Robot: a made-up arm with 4 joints.
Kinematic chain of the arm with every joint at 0, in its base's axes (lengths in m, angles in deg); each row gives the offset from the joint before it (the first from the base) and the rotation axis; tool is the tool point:
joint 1: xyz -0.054 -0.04 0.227 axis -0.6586 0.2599 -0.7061
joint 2: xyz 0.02 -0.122 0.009 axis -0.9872 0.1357 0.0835
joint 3: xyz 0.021 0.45 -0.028 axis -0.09 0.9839 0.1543
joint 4: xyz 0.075 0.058 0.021 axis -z
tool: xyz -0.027 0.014 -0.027
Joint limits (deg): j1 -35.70..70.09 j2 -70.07..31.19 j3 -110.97..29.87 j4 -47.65..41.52
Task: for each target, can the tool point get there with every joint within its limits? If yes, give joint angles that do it. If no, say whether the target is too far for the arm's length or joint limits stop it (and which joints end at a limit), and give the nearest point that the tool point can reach.
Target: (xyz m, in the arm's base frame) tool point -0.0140 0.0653 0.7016
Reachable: yes | joints -16.86 -54.37 -29.69 28.18
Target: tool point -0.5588 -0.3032 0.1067
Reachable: no: joint limits stop it (at a limit: joint 1, joint 2, joint 3, joint 4) | nearest point -0.0406 -0.1123 -0.1773 | short by 0.621 m
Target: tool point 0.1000 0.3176 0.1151
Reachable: yes | joints 17.00 6.08 -51.53 12.25
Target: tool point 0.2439 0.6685 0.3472
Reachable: no: too far | nearest point 0.1303 0.3521 0.3125 | short by 0.338 m
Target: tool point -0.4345 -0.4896 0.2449
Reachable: no: joint limits stop it (at a limit: joint 1, joint 2, joint 3, joint 4) | nearest point -0.0737 -0.2135 0.6658 | short by 0.619 m
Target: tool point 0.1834 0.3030 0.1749
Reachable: yes | joints 28.25 -8.76 -32.93 25.26
